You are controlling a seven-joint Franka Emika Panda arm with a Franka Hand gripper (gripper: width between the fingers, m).
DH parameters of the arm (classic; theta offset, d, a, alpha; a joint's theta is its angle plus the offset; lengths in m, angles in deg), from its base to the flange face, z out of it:
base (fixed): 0 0 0 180
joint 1: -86.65 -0.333 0 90
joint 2: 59.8 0 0 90
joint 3: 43.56 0.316 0.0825 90
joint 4: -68.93 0 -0.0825 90
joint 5: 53.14 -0.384 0 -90
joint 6: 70.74 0 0.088 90
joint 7: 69.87 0.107 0 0
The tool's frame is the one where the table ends.
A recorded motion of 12 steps. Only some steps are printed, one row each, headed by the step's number.
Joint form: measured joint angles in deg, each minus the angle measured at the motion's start. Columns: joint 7, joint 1, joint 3, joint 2, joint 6, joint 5, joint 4.
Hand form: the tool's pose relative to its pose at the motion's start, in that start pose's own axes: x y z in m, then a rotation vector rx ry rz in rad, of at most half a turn. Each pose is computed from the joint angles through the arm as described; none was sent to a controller.
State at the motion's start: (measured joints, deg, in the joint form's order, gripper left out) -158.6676 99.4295 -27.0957 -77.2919 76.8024 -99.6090 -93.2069
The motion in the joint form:
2: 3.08 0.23 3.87 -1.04 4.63 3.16 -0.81
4: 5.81 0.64 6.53 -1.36 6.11 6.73 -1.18
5: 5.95 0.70 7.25 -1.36 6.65 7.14 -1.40
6: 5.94 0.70 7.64 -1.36 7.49 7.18 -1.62
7: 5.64 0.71 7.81 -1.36 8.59 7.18 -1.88
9: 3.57 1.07 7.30 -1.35 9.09 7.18 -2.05
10: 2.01 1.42 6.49 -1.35 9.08 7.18 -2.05
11: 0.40 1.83 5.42 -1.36 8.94 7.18 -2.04
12: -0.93 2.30 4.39 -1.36 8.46 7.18 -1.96
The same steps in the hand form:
2: 0.0134 -0.0076 -0.0011 -0.0761 -0.0463 -0.0538
4: 0.0223 -0.0150 0.0018 -0.0995 -0.0877 -0.0974
5: 0.0237 -0.0174 0.0035 -0.1047 -0.0958 -0.1112
6: 0.0240 -0.0183 0.0040 -0.1154 -0.0982 -0.1179
7: 0.0234 -0.0180 0.0037 -0.1306 -0.0990 -0.1253
9: 0.0189 -0.0144 0.0017 -0.1389 -0.0997 -0.1464
10: 0.0143 -0.0100 -0.0008 -0.1420 -0.0979 -0.1544
11: 0.0083 -0.0047 -0.0040 -0.1444 -0.0951 -0.1580
12: 0.0024 0.0003 -0.0069 -0.1421 -0.0919 -0.1565

